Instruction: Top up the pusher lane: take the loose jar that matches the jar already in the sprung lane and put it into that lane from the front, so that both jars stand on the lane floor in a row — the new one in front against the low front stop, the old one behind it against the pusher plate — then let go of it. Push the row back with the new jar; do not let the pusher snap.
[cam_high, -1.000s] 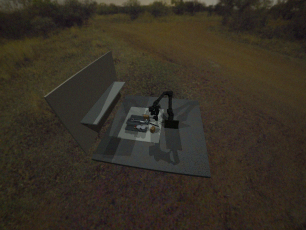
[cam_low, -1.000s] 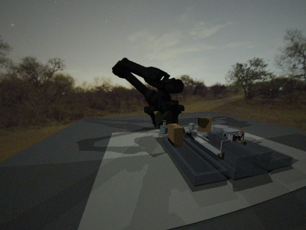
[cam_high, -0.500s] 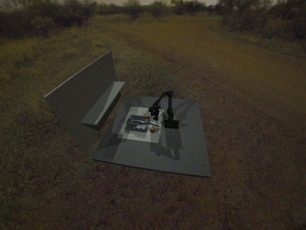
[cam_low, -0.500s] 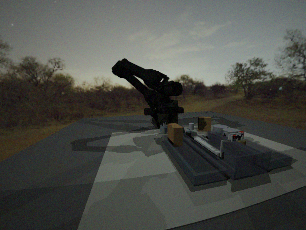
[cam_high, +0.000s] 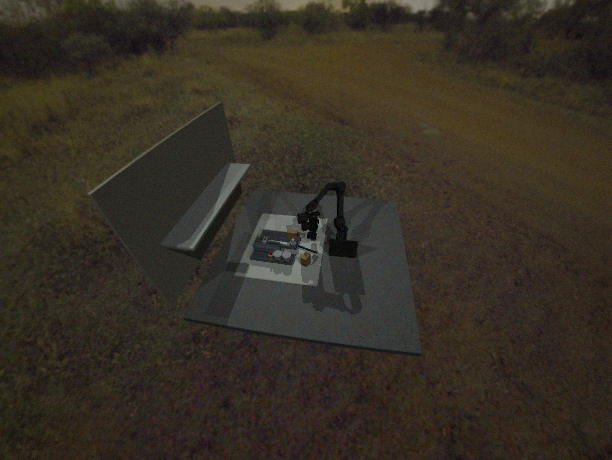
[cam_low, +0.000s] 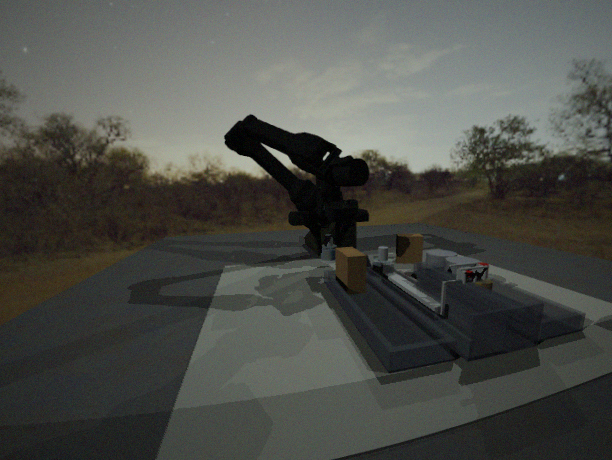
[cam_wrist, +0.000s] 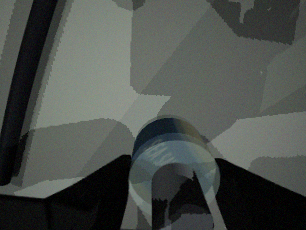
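The black rod is 4 cm ahead of my gripper tip, 9 cm to the left of it and 3 cm below it. Round my gripper tip: shelf (64 cm ahead, 1 cm to the right, 33 cm above); grey lane fixture (29 cm ahead, 6 cm to the left, 2 cm below); pusher plate (25 cm ahead, 8 cm to the left, 1 cm above).
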